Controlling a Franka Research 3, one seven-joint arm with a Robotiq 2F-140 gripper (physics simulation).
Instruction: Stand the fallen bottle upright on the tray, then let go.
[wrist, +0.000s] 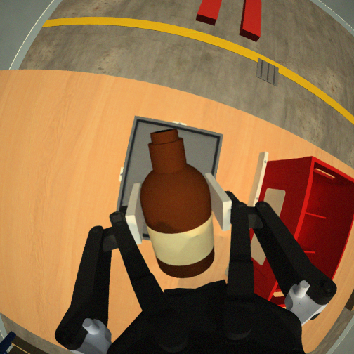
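A brown bottle with a cream label is held between the pads of my gripper, which is shut on its body. The bottle's neck points to the top of the wrist view and its base toward the gripper's palm. The grey tray with a dark raised rim lies on the table beyond the bottle, and the bottle and fingers hide its lower part. How high the bottle is above the tray is hard to tell.
A red crate with compartments stands on the wooden table at the right, a white strip along its near side. Beyond the table's edge are a grey floor with a yellow line and two red bars.
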